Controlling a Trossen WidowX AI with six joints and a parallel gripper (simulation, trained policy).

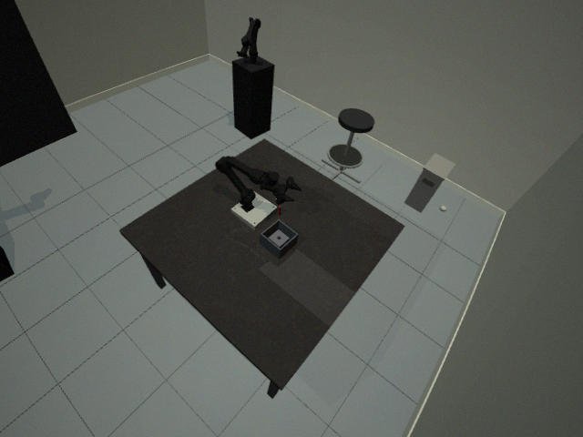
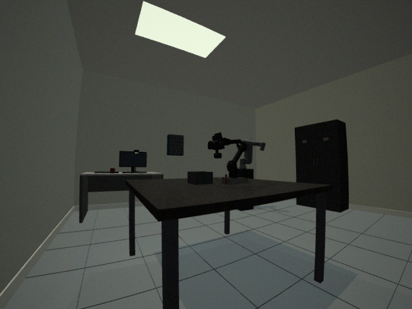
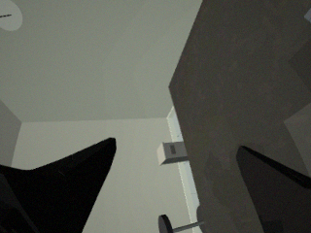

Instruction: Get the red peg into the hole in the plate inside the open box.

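My gripper tip is 230 mm above the red peg, 120 mm past it and 10 mm to the left of it. Round my gripper tip: grey box: 250 mm below, 170 mm to the right, 40 mm ahead; plate: 230 mm below, 170 mm to the right, 40 mm ahead.
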